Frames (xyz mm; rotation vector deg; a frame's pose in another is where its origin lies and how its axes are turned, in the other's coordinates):
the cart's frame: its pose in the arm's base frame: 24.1 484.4 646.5 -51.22 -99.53 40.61
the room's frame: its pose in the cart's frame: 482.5 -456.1 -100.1 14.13 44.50 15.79
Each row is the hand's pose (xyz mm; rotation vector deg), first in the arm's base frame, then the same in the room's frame.
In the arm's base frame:
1: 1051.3 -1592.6 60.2 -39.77 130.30 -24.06
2: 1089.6 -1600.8 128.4 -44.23 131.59 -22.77
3: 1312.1 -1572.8 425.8 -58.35 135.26 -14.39
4: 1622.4 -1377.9 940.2 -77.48 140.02 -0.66
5: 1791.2 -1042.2 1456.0 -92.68 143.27 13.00
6: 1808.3 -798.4 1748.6 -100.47 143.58 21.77
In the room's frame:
1: -1464.9 248.1 -2363.9 28.56 167.52 54.92
2: -1430.5 180.0 -2383.1 23.99 166.61 59.05
3: -1200.0 -95.6 -2481.2 11.62 159.99 74.67
4: -728.1 -514.0 -2515.8 -4.71 147.84 96.35
5: -224.1 -874.1 -2362.3 -17.20 134.85 113.97
6: 59.9 -1054.6 -2183.1 -22.94 126.10 122.57

